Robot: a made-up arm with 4 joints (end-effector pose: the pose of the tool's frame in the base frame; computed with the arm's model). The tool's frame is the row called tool.
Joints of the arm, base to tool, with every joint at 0 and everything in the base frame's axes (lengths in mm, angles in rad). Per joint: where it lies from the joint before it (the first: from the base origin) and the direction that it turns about. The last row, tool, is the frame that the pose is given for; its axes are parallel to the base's.
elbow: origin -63 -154 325 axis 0.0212 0.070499 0.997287
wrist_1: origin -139 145 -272 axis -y
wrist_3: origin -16 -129 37 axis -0.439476 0.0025 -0.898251
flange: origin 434 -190 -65 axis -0.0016 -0.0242 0.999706
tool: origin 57 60 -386
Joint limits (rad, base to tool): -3.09..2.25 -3..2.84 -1.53..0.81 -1.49..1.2
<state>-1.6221 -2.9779 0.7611 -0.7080</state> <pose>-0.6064 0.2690 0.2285 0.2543 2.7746 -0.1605</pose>
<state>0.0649 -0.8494 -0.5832 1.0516</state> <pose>-0.2743 0.0773 -0.4863 0.8762 0.5287 1.3977</pose>
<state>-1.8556 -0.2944 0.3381 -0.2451</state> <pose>-0.3950 -0.2812 -0.4316 0.1007 0.2878 -2.3632</pose>
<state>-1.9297 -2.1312 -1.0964 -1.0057</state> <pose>0.6364 0.1887 -0.0669 2.3458 1.2096 -1.1906</pose>
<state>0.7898 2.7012 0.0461 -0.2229</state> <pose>-0.2135 -0.5442 0.6400 1.3359 -2.2914 0.1010</pose>
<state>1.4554 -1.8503 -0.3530 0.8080</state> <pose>-0.3087 -0.8096 -0.1916 -0.1736 2.2925 1.5191</pose>
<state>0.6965 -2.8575 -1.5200 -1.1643</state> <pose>-0.7352 0.1423 0.2774 -0.5783 2.9763 -0.6940</pose>
